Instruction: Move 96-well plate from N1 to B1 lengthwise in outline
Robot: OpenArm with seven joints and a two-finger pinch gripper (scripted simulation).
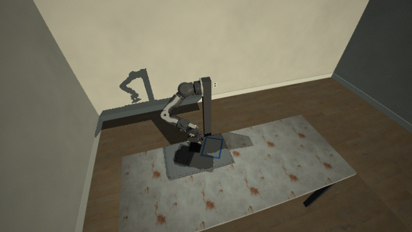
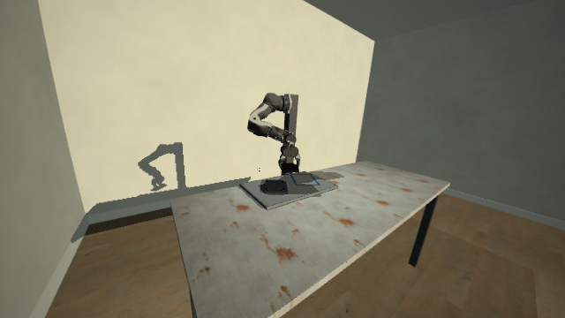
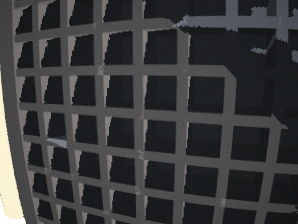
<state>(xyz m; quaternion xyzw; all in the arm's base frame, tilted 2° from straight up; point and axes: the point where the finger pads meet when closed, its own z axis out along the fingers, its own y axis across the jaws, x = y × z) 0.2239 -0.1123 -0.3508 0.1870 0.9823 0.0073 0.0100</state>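
Right now the small white label is 3 cm behind my hand, 1 cm to the right of it and 9 cm below it. Also, from my hand: dark 96-well plate right at my hand; then dark plate nest 1 cm ahead, 9 cm to the right, 9 cm below.
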